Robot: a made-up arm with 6 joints. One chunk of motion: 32 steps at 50 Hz.
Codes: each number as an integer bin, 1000 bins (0 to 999) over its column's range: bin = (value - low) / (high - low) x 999, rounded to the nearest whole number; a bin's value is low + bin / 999 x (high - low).
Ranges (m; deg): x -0.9..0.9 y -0.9..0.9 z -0.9..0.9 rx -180..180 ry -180..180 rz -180..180
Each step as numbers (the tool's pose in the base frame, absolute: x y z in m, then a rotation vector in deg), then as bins.
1 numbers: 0.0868 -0.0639 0.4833 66.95 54.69 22.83
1 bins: 548 464 768 685 651 563
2 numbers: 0.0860 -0.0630 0.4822 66.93 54.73 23.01
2 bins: 547 465 767 685 651 563
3 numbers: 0.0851 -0.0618 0.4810 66.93 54.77 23.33
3 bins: 547 465 766 685 651 564
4 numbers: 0.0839 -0.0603 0.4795 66.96 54.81 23.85
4 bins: 546 466 766 685 652 566
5 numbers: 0.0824 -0.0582 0.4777 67.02 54.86 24.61
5 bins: 545 467 765 685 652 568
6 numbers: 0.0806 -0.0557 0.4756 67.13 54.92 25.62
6 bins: 544 469 763 686 652 571
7 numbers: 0.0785 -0.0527 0.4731 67.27 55.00 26.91
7 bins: 543 470 762 686 652 574
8 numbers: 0.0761 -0.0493 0.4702 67.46 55.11 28.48
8 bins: 542 472 760 687 652 579
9 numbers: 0.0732 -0.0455 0.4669 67.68 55.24 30.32
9 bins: 540 474 759 687 653 584
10 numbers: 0.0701 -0.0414 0.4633 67.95 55.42 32.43
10 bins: 538 477 757 688 653 589
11 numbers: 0.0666 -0.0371 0.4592 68.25 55.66 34.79
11 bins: 536 479 754 689 654 596
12 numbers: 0.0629 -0.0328 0.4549 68.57 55.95 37.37
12 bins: 534 481 752 690 655 603
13 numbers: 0.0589 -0.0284 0.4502 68.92 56.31 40.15
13 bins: 532 484 749 691 656 611
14 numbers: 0.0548 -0.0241 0.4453 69.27 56.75 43.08
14 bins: 530 486 747 692 657 619
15 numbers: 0.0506 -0.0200 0.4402 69.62 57.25 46.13
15 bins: 528 488 744 693 658 628
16 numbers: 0.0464 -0.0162 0.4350 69.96 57.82 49.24
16 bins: 525 491 741 694 660 636
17 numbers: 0.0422 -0.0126 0.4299 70.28 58.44 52.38
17 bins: 523 493 738 695 662 645
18 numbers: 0.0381 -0.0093 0.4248 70.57 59.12 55.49
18 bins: 521 494 735 695 664 653
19 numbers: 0.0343 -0.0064 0.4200 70.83 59.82 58.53
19 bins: 519 496 733 696 666 662
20 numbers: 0.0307 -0.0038 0.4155 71.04 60.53 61.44
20 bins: 517 497 730 697 667 670
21 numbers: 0.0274 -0.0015 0.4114 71.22 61.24 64.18
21 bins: 515 499 728 697 669 678
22 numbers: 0.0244 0.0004 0.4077 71.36 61.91 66.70
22 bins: 513 500 726 698 671 685
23 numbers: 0.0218 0.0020 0.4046 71.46 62.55 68.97
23 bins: 512 501 724 698 673 691
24 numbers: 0.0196 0.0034 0.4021 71.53 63.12 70.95
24 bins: 510 501 723 698 675 696
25 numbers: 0.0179 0.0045 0.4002 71.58 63.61 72.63
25 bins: 509 502 722 698 676 701
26 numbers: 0.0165 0.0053 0.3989 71.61 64.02 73.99
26 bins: 509 502 721 698 677 705
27 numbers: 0.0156 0.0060 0.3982 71.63 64.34 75.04
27 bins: 508 503 721 698 678 708
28 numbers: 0.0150 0.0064 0.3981 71.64 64.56 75.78
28 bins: 508 503 720 698 679 710
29 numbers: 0.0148 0.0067 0.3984 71.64 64.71 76.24
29 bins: 508 503 721 698 679 711
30 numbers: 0.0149 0.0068 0.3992 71.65 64.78 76.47
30 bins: 508 503 721 698 679 712
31 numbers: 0.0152 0.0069 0.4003 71.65 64.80 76.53
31 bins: 508 503 722 698 679 712
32 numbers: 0.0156 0.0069 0.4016 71.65 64.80 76.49
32 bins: 508 503 722 698 679 712
